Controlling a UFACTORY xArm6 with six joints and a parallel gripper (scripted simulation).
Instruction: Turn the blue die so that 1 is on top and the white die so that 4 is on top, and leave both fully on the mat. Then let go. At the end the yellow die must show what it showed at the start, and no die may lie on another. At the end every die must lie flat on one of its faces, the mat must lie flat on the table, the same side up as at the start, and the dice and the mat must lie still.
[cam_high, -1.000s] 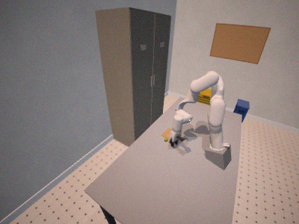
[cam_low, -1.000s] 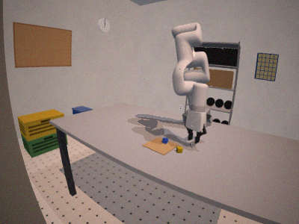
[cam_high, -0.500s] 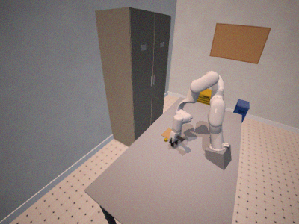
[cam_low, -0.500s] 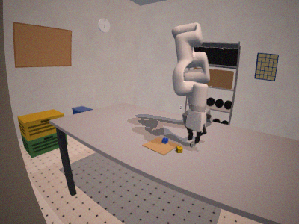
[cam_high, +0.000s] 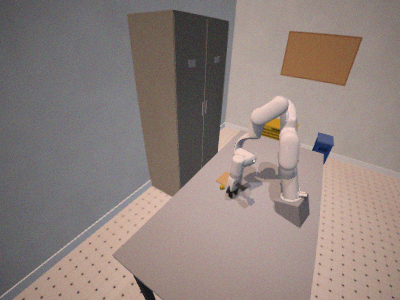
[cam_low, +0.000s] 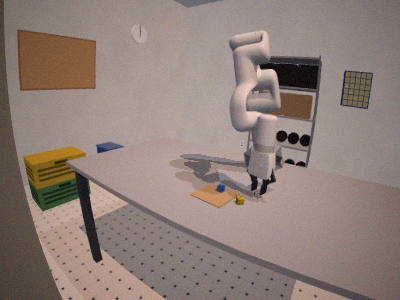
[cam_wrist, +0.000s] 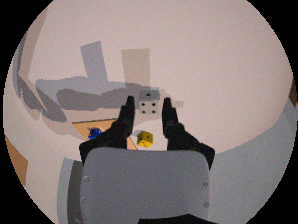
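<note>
The white die is 30 mm below my hand. Also, from my hand: blue die (60 mm ahead, 140 mm to the right, 20 mm below); yellow die (100 mm ahead, 30 mm to the right, 30 mm below); tan mat (100 mm ahead, 140 mm to the right, 40 mm below).
</note>
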